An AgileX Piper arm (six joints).
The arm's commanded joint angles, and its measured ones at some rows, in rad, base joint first. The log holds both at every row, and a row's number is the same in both.
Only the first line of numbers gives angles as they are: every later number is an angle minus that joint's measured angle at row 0.
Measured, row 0:
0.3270 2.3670 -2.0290 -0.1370 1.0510 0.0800
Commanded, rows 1 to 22:
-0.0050 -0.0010 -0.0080 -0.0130 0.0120 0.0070
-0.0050 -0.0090 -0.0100 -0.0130 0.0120 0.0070
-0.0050 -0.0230 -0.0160 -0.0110 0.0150 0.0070
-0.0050 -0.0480 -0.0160 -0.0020 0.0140 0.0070
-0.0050 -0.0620 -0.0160 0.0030 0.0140 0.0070
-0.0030 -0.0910 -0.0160 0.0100 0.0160 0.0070
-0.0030 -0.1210 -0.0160 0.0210 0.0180 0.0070
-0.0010 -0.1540 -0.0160 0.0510 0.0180 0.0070
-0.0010 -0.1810 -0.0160 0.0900 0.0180 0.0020
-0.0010 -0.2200 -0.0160 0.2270 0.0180 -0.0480
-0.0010 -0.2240 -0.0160 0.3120 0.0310 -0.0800
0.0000 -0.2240 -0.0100 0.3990 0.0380 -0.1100
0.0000 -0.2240 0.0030 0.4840 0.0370 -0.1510
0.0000 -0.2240 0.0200 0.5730 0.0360 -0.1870
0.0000 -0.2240 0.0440 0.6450 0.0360 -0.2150
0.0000 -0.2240 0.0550 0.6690 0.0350 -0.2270
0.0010 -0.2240 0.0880 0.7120 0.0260 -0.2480
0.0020 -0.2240 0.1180 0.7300 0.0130 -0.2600
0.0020 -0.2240 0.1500 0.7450 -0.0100 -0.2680
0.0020 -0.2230 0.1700 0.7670 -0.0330 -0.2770
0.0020 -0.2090 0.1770 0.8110 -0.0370 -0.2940
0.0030 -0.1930 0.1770 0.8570 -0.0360 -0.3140
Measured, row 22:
0.0000 -0.2100 0.1690 0.7870 -0.0230 -0.2740
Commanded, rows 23 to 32:
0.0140 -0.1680 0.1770 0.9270 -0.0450 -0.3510
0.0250 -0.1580 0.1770 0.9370 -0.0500 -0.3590
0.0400 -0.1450 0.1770 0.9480 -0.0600 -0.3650
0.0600 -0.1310 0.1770 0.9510 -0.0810 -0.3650
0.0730 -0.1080 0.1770 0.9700 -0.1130 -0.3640
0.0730 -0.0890 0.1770 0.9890 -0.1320 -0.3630
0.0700 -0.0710 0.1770 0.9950 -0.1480 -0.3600
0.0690 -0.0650 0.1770 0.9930 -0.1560 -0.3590
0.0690 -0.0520 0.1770 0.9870 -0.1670 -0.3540
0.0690 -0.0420 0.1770 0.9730 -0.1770 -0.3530
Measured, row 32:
0.0700 -0.0530 0.1690 0.9810 -0.1590 -0.3490
